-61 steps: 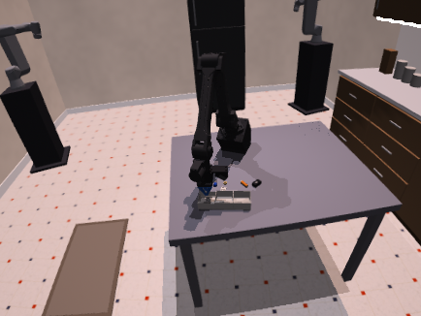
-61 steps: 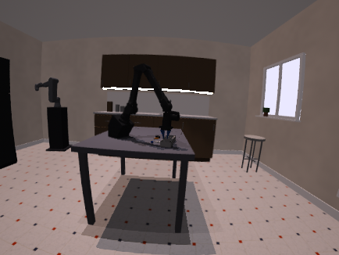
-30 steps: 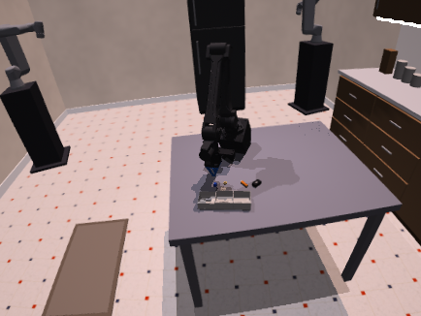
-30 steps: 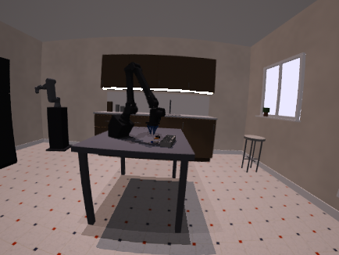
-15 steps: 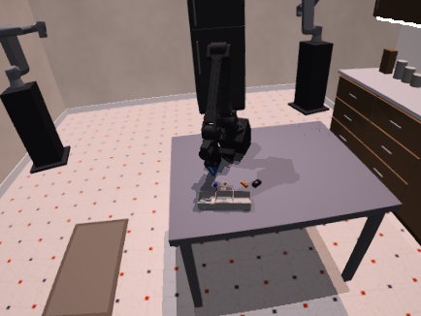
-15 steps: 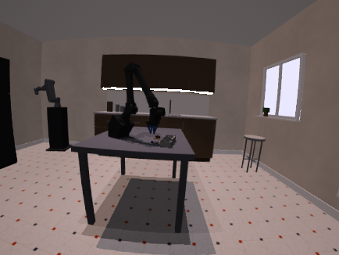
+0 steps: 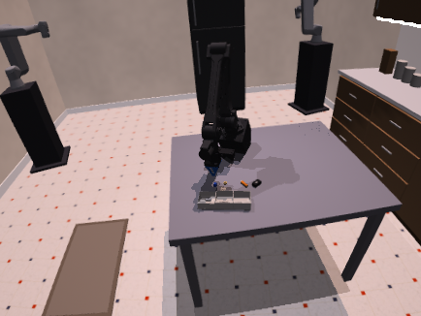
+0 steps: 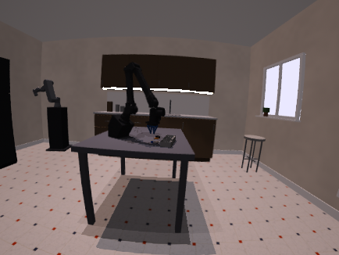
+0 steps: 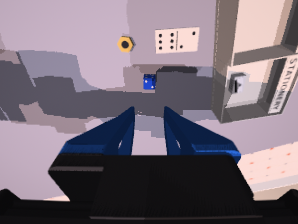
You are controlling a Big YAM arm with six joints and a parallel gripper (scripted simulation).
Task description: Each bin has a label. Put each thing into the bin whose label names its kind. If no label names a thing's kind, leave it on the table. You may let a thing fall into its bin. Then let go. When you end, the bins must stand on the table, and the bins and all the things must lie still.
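Right now my hand is 80 mm above the blue die. From my hand the other things lie so: white domino (60 mm ahead, 20 mm to the left, 80 mm below); small brass nut (10 mm ahead, 60 mm to the left, 80 mm below); orange cylinder (60 mm ahead, 140 mm to the left, 80 mm below).
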